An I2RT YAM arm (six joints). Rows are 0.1 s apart.
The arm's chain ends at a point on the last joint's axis. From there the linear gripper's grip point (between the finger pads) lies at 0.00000 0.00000 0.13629 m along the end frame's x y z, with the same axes.
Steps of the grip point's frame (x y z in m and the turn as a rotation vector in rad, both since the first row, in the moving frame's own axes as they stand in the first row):
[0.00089 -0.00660 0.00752 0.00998 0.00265 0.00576]
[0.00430 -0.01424 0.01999 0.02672 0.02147 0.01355]
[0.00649 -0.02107 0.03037 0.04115 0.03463 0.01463]
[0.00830 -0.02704 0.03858 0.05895 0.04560 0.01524]
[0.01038 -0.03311 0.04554 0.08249 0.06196 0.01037]
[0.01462 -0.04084 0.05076 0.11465 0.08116 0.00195]
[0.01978 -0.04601 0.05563 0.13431 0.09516 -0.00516]
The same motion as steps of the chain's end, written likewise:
[0.00052 -0.00524 0.00753 0.00998 0.00265 0.00576]
[0.00135 -0.01062 0.02007 0.02672 0.02147 0.01355]
[0.00173 -0.01550 0.03057 0.04115 0.03463 0.01463]
[0.00203 -0.01906 0.03896 0.05895 0.04560 0.01524]
[0.00189 -0.02193 0.04626 0.08249 0.06196 0.01037]
[0.00358 -0.02528 0.05210 0.11465 0.08116 0.00195]
[0.00692 -0.02775 0.05747 0.13431 0.09516 -0.00516]

